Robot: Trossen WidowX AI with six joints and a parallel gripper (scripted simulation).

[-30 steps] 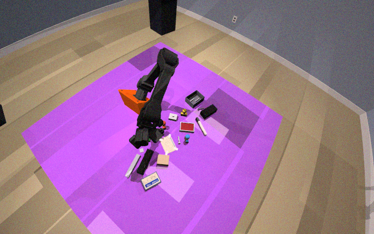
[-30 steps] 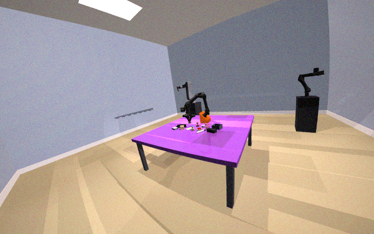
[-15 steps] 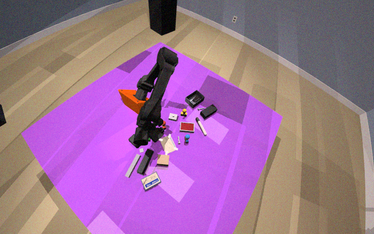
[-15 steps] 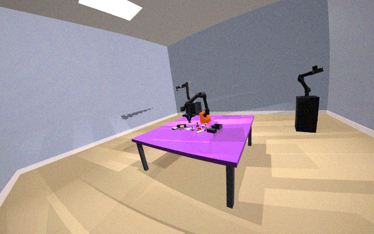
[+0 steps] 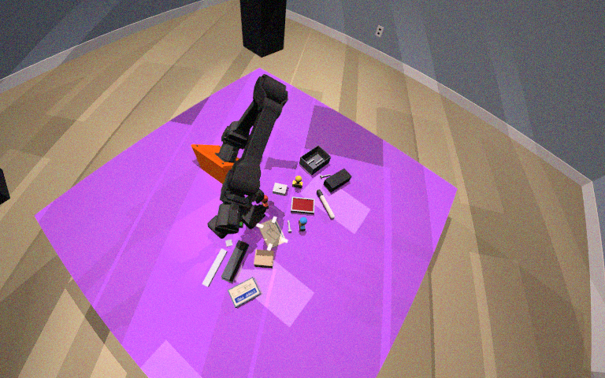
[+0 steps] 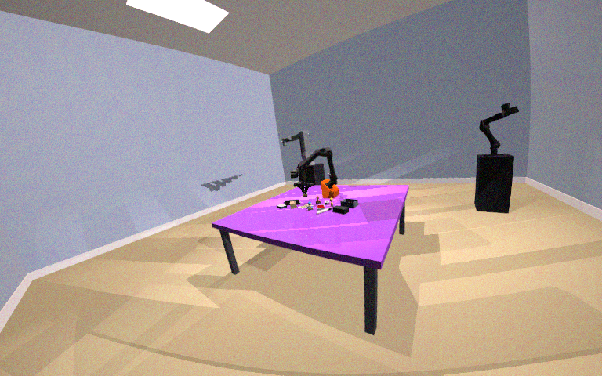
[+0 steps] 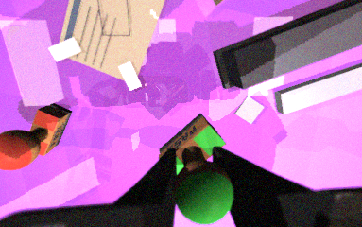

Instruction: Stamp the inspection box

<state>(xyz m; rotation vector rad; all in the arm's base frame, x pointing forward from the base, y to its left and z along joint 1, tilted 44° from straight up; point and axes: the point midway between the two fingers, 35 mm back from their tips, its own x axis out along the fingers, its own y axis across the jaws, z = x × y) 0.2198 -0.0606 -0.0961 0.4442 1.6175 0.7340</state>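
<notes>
Now: gripper tip 9 cm short of the red ink pad, 23 cm to the right of it and 7 cm above it. Round my gripper tip: green-knobbed PASS stamp right at my gripper tip; black block 8 cm ahead, 9 cm to the right, 6 cm below; cream card 9 cm ahead, 7 cm to the left, 8 cm below.
</notes>
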